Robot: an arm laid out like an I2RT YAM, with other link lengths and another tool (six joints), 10 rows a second.
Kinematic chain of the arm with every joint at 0, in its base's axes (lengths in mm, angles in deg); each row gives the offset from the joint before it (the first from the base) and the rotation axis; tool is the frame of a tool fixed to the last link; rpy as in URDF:
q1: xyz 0 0 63.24 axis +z
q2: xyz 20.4 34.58 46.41 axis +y
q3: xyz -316.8 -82.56 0 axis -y
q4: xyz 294 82.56 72 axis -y
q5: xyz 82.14 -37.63 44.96 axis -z
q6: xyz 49.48 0 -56.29 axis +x
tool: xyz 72 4 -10 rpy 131.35 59.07 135.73
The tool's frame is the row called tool.
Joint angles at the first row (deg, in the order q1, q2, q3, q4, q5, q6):
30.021, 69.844, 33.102, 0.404, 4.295, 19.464
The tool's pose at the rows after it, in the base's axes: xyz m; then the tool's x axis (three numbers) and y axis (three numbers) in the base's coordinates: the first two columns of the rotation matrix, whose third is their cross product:
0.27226 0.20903 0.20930 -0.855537 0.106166 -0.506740 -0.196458 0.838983 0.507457
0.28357 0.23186 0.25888 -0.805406 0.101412 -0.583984 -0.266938 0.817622 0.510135
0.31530 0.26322 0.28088 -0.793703 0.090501 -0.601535 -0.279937 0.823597 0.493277
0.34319 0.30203 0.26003 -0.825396 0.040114 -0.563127 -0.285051 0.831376 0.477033
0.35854 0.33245 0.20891 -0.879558 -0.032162 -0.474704 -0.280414 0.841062 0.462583
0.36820 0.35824 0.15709 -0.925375 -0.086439 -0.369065 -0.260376 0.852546 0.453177
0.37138 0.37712 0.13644 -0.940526 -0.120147 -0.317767 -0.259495 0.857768 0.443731
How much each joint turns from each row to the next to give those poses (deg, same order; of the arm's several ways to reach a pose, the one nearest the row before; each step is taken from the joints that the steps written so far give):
9.596, -6.558, 2.841, -0.808, 3.323, -3.279
2.207, 1.552, 7.082, 0.065, 1.639, -1.792
0.589, 8.392, 9.115, -0.198, 0.874, -1.137
0.918, 10.340, 6.272, 0.526, -1.203, -0.066
0.590, 9.617, 3.082, 0.088, -3.060, 0.547
0.656, 9.181, 3.739, -1.224, -2.731, 1.268
0.961, 4.916, 3.737, -2.034, -1.072, 0.436

